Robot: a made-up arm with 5 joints. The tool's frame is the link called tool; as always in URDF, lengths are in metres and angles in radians. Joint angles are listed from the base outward.
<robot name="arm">
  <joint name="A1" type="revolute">
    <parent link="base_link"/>
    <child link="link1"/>
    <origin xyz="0 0 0.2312" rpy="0 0 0"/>
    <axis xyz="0 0 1"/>
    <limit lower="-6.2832" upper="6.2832"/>
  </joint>
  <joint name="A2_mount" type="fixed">
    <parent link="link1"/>
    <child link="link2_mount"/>
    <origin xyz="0 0 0" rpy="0 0 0"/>
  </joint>
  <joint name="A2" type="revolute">
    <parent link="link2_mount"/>
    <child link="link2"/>
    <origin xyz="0 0 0" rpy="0 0 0"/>
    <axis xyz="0 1 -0.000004"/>
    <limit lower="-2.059" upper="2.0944"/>
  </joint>
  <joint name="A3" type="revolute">
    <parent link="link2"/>
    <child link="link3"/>
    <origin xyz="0.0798 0 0.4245" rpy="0 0 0"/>
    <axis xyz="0 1 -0.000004"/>
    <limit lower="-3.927" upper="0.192"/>
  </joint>
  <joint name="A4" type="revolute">
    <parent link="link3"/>
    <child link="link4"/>
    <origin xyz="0.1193 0 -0.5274" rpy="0 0 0"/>
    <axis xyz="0 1 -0.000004"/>
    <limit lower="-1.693" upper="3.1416"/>
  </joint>
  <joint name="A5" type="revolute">
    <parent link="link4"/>
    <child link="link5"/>
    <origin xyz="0.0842 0 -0.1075" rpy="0 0 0"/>
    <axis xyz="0 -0.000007 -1"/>
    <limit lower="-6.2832" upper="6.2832"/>
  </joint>
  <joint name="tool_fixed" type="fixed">
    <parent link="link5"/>
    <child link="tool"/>
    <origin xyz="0 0 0" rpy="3.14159 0 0"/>
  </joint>
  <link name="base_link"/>
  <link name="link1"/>
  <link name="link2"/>
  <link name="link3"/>
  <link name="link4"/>
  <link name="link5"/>
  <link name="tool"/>
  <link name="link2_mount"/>
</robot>
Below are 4 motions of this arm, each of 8 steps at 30 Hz.
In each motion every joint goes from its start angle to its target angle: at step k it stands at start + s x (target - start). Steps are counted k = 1, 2, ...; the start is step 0. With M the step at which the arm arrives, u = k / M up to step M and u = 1 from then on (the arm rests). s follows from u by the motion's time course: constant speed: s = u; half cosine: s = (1 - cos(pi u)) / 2; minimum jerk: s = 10 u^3 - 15 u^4 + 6 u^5.
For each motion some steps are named. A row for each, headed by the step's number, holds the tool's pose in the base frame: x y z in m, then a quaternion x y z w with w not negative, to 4 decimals.
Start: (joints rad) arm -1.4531 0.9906 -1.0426 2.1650 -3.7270
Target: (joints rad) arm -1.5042 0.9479 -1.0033 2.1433 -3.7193
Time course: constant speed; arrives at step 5
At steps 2, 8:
2: 0.0396 -0.4059 -0.1343 -0.2139 -0.4478 -0.7433 0.4485
8: 0.0269 -0.4037 -0.1260 -0.2247 -0.4498 -0.7459 0.4369

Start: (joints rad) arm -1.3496 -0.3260 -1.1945 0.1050 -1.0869
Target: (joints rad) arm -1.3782 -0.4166 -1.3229 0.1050 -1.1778
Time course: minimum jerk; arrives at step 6
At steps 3, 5, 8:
3: 0.1132 -0.5392 0.8852 0.7183 -0.0835 0.2190 0.6551
5: 0.0975 -0.4972 0.9443 0.6835 -0.0695 0.2112 0.6952
8: 0.0963 -0.4937 0.9487 0.6808 -0.0684 0.2105 0.6982

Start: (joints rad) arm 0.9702 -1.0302 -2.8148 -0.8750 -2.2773
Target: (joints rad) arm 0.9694 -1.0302 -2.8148 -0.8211 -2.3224
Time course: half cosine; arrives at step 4
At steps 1, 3, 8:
1: -0.4875 -0.7115 0.7590 0.0397 -0.7059 0.5600 0.4319
3: -0.4897 -0.7138 0.7631 0.0498 -0.6916 0.5634 0.4492
8: -0.4901 -0.7143 0.7640 0.0518 -0.6886 0.5640 0.4528

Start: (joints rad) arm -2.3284 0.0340 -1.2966 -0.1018 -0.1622
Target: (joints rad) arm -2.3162 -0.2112 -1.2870 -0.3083 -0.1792
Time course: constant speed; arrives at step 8
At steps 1, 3, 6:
1: -0.5077 -0.5384 0.6921 0.3566 -0.6694 0.2082 0.6175
3: -0.4832 -0.5156 0.7408 0.3415 -0.6354 0.2209 0.6564
6: -0.4424 -0.4764 0.8089 0.3164 -0.5809 0.2385 0.7110

